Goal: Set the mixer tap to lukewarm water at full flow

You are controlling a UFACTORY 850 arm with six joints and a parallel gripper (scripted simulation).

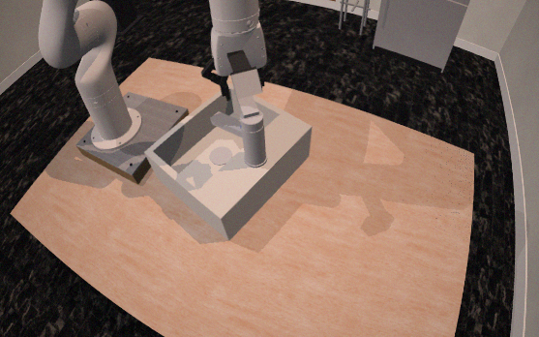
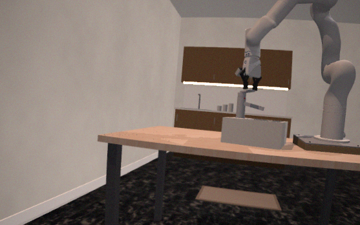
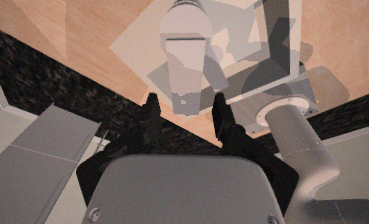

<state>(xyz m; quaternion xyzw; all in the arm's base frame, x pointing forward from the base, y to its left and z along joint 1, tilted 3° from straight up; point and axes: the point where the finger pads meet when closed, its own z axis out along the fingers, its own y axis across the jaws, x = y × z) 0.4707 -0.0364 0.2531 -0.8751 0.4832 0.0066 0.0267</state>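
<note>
Right now my hand is 2 cm to the left of the flat lever, 2 cm above it and 1 cm short of it. From my hand the other things lie so: grey mixer tap 7 cm below, 3 cm to the right, 2 cm ahead; grey sink basin 26 cm below, 7 cm behind.
</note>
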